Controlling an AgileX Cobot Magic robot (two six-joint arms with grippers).
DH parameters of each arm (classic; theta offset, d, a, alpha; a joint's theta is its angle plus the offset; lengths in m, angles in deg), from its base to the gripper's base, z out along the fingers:
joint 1: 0 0.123 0 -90
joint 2: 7.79 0 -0.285 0
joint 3: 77.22 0 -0.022 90
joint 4: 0 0.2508 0 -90
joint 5: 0 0 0.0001 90
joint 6: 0 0.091 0 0
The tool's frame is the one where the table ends.
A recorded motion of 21 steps. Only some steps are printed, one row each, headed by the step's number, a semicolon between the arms.
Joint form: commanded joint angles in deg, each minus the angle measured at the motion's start. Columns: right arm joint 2, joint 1, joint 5, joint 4, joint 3, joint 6; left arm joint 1, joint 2, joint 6, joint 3, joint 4, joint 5.
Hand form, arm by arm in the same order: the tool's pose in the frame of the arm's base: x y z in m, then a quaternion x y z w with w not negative. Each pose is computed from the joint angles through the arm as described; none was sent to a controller.
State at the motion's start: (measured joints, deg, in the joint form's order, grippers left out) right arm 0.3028 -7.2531 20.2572 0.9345 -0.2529 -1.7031; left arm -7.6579 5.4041 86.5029 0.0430 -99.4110 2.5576
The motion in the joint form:
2: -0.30 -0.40 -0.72 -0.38 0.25 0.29; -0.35 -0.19 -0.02 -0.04 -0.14 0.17
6: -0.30 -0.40 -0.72 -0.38 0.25 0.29; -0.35 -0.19 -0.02 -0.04 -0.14 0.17
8: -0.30 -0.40 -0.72 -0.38 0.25 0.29; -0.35 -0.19 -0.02 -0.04 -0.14 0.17
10: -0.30 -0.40 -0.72 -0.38 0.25 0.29; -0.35 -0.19 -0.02 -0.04 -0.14 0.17
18: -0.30 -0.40 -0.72 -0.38 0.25 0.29; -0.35 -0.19 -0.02 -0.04 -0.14 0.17
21: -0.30 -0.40 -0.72 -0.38 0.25 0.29; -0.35 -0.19 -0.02 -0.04 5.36 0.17
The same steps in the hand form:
2: 0.0532 -0.0068 0.1824 0.04566 0.78962 -0.04430 0.61029; 0.0629 -0.0133 0.2085 -0.01460 0.70556 -0.14589 0.69331
6: 0.0532 -0.0068 0.1824 0.04566 0.78962 -0.04430 0.61029; 0.0629 -0.0133 0.2085 -0.01460 0.70556 -0.14589 0.69331
8: 0.0532 -0.0068 0.1824 0.04566 0.78962 -0.04430 0.61029; 0.0629 -0.0133 0.2085 -0.01460 0.70556 -0.14589 0.69331
10: 0.0532 -0.0068 0.1824 0.04566 0.78962 -0.04430 0.61029; 0.0629 -0.0133 0.2085 -0.01460 0.70556 -0.14589 0.69331
18: 0.0532 -0.0068 0.1824 0.04566 0.78962 -0.04430 0.61029; 0.0629 -0.0133 0.2085 -0.01460 0.70556 -0.14589 0.69331
21: 0.0532 -0.0068 0.1824 0.04566 0.78962 -0.04430 0.61029; 0.0628 -0.0133 0.2081 0.01947 0.70705 -0.11243 0.69790

